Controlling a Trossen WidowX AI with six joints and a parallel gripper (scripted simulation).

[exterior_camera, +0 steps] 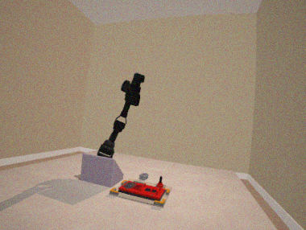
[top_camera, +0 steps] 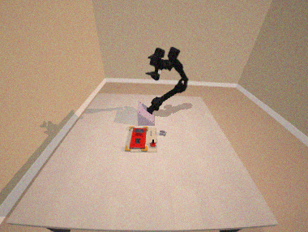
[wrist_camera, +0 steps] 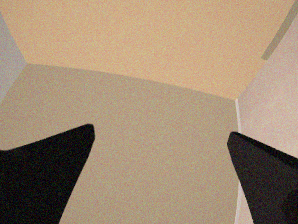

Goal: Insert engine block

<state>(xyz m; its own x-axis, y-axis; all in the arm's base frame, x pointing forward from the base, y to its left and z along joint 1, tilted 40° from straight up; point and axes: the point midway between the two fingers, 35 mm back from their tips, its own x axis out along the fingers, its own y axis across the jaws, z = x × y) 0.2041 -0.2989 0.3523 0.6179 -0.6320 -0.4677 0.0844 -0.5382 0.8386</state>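
The engine block is 30 mm ahead of my gripper tip, 130 mm to the left of it and 520 mm below it. Round my gripper tip: black post: 150 mm ahead, 50 mm to the left, 490 mm below.
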